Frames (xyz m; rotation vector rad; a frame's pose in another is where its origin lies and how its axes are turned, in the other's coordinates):
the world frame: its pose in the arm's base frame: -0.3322 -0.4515 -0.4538 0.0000 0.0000 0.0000
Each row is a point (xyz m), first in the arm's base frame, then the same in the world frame.
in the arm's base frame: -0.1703 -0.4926 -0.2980
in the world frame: 0.1619 -0.0411 0.1558
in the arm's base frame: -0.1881 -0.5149 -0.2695
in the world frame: 0.1441 -0.0634 0.1843
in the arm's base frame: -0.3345 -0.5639 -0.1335
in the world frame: -0.0023 -0.1124 0.3203
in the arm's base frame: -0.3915 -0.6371 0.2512
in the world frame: -0.0593 -0.1856 0.7050
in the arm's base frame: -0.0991 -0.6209 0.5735
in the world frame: 0.2331 -0.1694 1.0273
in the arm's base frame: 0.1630 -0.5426 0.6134
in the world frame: 0.4952 -0.0911 1.0672
